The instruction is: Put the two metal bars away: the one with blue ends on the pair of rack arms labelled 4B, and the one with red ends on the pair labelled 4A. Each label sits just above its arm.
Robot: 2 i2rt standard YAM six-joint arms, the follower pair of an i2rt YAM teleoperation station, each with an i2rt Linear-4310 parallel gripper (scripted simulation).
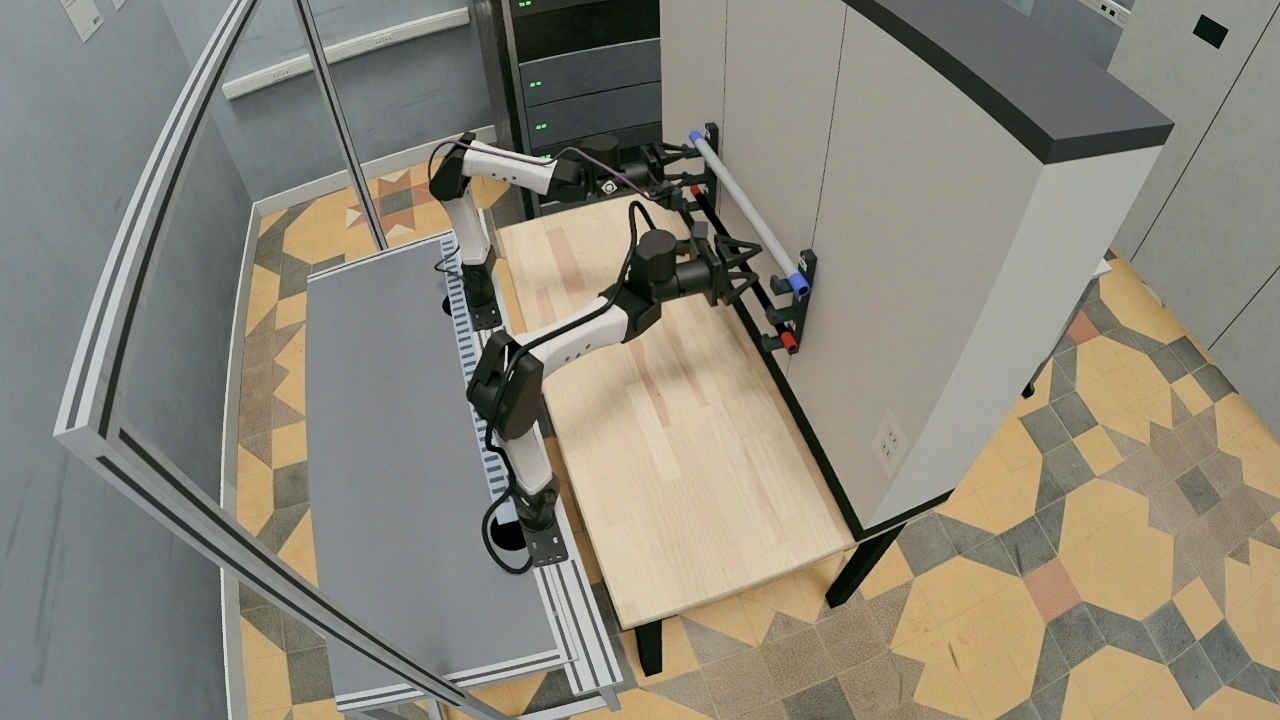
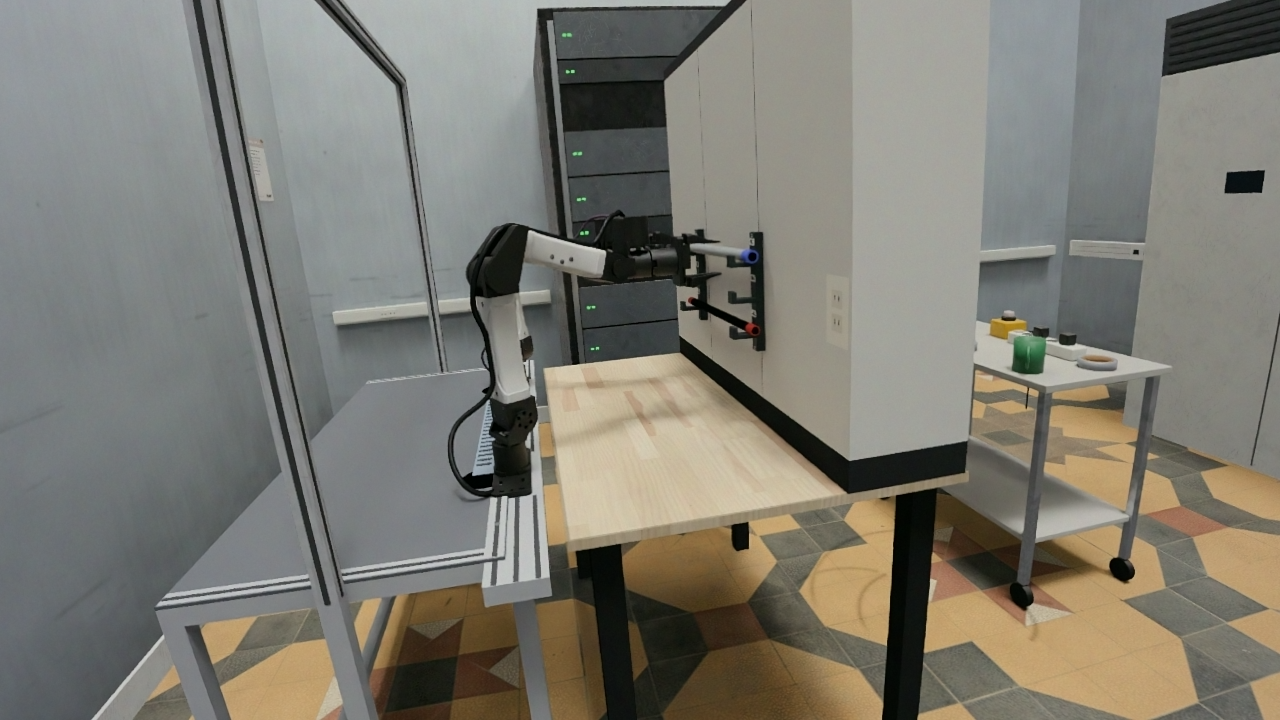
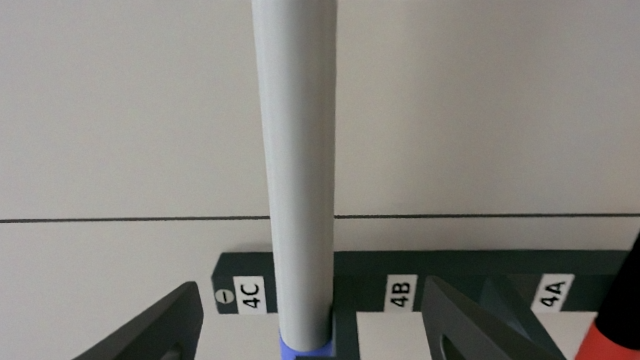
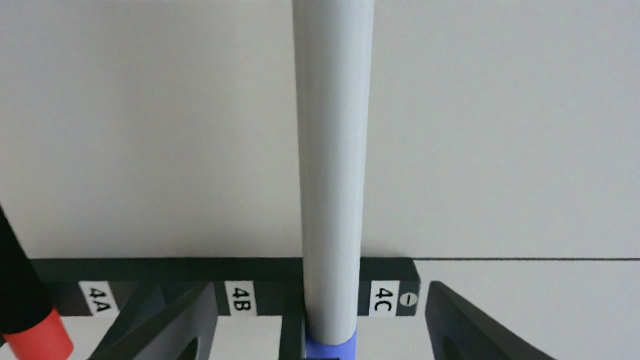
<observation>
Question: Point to a pale wall panel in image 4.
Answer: At 136, 136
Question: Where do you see a red-ended bar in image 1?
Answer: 696, 192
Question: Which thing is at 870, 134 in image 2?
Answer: A pale wall panel.
</observation>
